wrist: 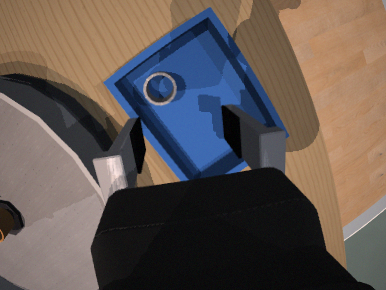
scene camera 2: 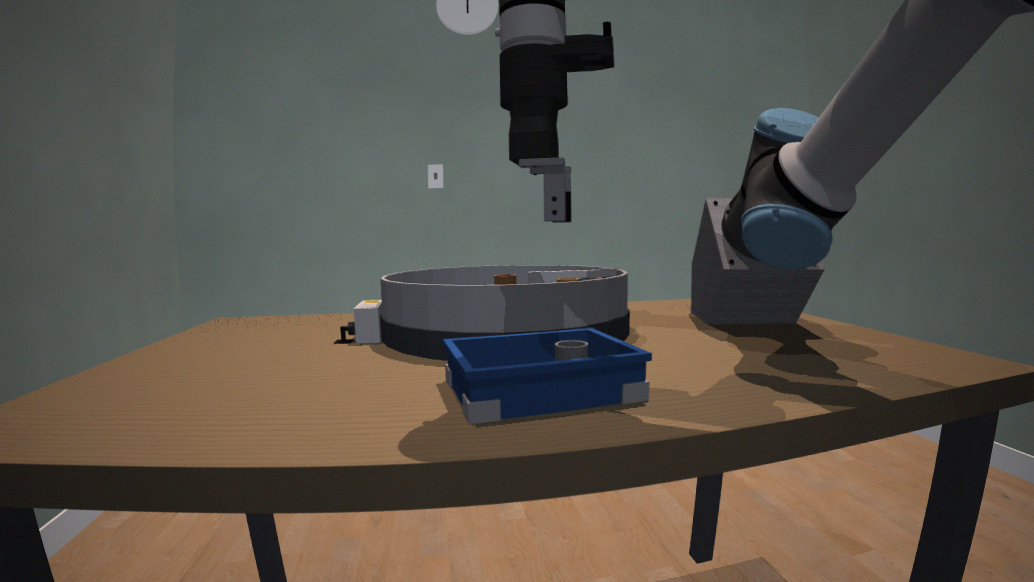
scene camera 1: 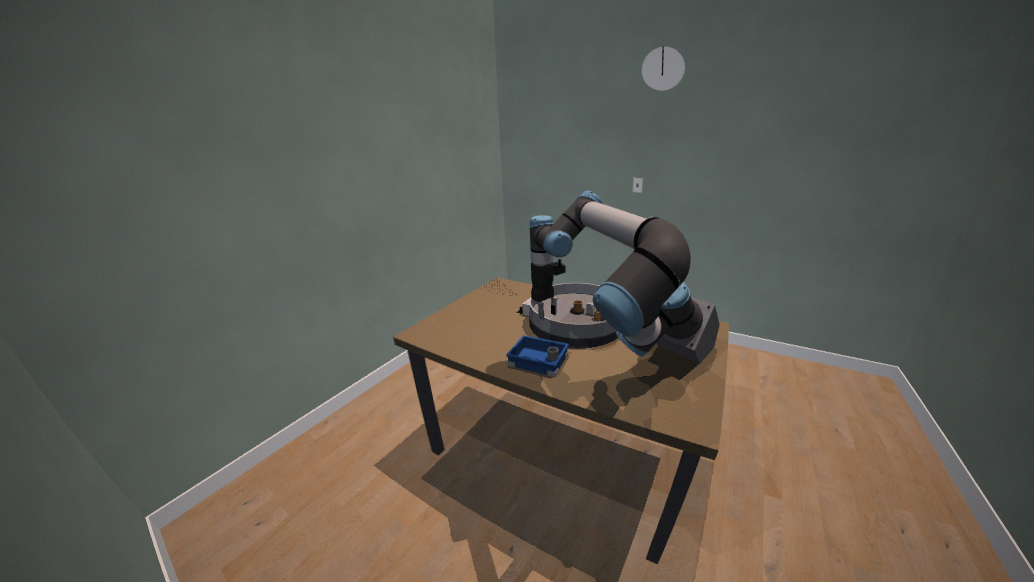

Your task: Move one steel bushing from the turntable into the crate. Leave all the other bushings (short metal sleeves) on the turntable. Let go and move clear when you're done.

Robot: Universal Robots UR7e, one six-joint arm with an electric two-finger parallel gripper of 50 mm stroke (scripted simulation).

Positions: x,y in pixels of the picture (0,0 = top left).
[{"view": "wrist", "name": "my gripper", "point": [183,127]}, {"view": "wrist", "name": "blue crate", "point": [209,69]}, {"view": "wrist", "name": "grey round turntable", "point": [57,210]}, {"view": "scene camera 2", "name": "my gripper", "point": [558,221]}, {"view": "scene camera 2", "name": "blue crate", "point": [616,372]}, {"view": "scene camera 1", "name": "my gripper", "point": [547,316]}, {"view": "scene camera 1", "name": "blue crate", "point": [530,347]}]
